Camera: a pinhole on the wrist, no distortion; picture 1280 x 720 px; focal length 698.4 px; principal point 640.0 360.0 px. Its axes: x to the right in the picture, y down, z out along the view. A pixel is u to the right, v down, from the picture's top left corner.
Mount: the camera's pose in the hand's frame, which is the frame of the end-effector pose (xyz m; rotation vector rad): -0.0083 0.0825 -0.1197 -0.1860 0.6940 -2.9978
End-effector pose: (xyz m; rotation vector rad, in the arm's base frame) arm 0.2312 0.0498 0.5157 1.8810 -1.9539 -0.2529
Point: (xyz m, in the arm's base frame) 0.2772 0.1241 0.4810
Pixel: 1061 648
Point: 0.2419 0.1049 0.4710
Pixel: 957 480
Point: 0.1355 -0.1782 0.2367
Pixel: 452 245
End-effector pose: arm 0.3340 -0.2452 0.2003 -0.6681 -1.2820 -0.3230
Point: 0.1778 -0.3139 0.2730
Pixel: 681 666
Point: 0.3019 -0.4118 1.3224
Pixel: outside the picture
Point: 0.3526 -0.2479 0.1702
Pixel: 830 447
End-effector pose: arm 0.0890 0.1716 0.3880 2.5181 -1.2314 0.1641
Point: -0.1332 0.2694 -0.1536
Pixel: 1165 113
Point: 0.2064 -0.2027 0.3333
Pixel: outside the picture
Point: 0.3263 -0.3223 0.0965
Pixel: 173 144
